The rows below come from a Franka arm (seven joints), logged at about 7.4 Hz.
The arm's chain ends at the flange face. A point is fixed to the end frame.
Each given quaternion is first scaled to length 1.
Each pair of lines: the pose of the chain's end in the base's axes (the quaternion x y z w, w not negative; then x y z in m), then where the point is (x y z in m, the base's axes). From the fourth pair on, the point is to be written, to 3 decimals.
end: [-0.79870 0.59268 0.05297 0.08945 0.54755 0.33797 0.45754]
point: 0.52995 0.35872 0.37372
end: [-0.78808 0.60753 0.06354 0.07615 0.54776 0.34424 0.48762]
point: 0.52780 0.36491 0.40431
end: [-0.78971 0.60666 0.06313 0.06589 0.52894 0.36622 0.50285]
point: 0.50793 0.38539 0.41944
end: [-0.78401 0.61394 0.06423 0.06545 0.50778 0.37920 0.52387]
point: 0.487 0.399 0.441
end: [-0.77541 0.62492 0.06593 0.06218 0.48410 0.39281 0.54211]
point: 0.463 0.413 0.459
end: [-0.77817 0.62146 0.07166 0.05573 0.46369 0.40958 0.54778]
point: 0.441 0.429 0.465
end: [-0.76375 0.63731 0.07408 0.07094 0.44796 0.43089 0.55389]
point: 0.427 0.453 0.471
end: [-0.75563 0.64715 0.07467 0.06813 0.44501 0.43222 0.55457]
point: 0.424 0.455 0.472
